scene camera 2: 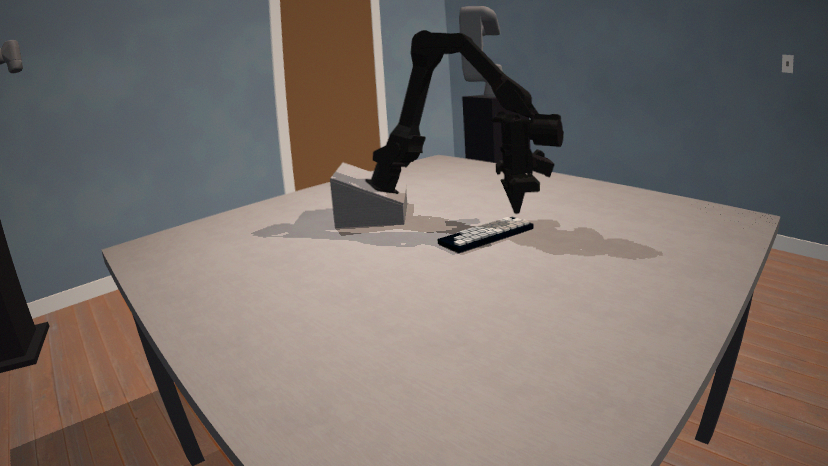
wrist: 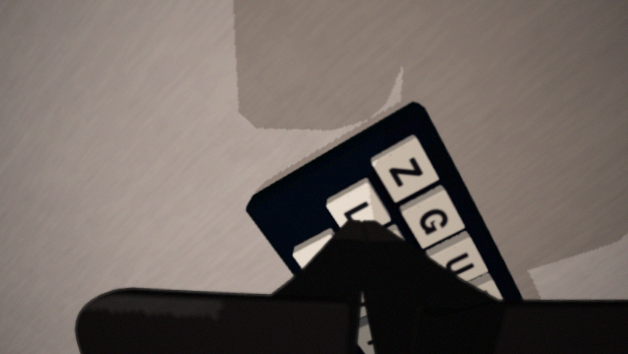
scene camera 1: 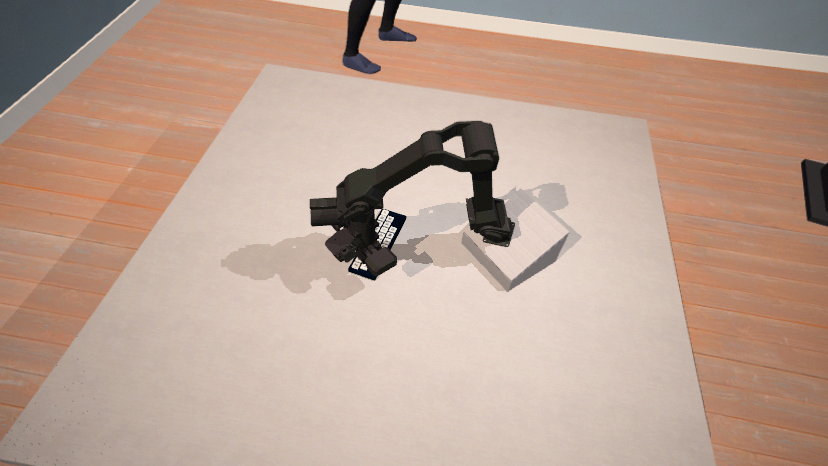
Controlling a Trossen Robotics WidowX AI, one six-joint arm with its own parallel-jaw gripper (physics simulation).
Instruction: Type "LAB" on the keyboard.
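Where they show: gripper, fingertip midpoint: [scene camera 2: 516, 213] [wrist: 360, 234] [scene camera 1: 364, 262]; arm's base, link origin: [scene camera 2: 381, 187] [scene camera 1: 499, 232].
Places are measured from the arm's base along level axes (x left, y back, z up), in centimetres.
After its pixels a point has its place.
Note:
The dark blue keyboard [scene camera 1: 389, 232] {z -5.5, x 7.3, y -25.7 cm} [scene camera 2: 485, 233] {z -5.5, x 8.0, y -29.7 cm} [wrist: 310, 192] {z -6.2, x 20.3, y -25.6 cm} lies flat on the table with pale lettered keys. My gripper [scene camera 2: 516, 210] {z -4.2, x 19.1, y -26.7 cm} [wrist: 360, 234] {z -4.2, x 19.1, y -26.7 cm} is shut and empty, pointing down above the keyboard's far end, with a small gap under the tips in the scene camera 2 view. In the wrist view the tips overlap the lower edge of the L key [wrist: 359, 196] {z -5.7, x 19.6, y -27.0 cm}. The Z key [wrist: 406, 169] {z -5.7, x 19.7, y -28.8 cm}, G key [wrist: 433, 218] {z -5.7, x 17.8, y -28.9 cm} and U key [wrist: 460, 262] {z -5.7, x 15.7, y -29.0 cm} show beside it. My fingers cover keys below L, and I cannot read A or B.
My arm's base stands on a grey wedge block [scene camera 1: 530, 240] {z 1.5, x 0.4, y 7.6 cm} [scene camera 2: 366, 207] {z -2.9, x -6.2, y -4.1 cm} on the table [scene camera 1: 347, 376] {z -7.4, x 44.2, y -17.8 cm} [scene camera 2: 405, 347] {z -7.5, x -24.8, y -54.9 cm}. Beyond the table, a person's legs [scene camera 1: 359, 28] show in the scene camera 1 view, and a grey robot arm [scene camera 2: 470, 52] stands on a dark pedestal [scene camera 2: 478, 130] in the other scene view.

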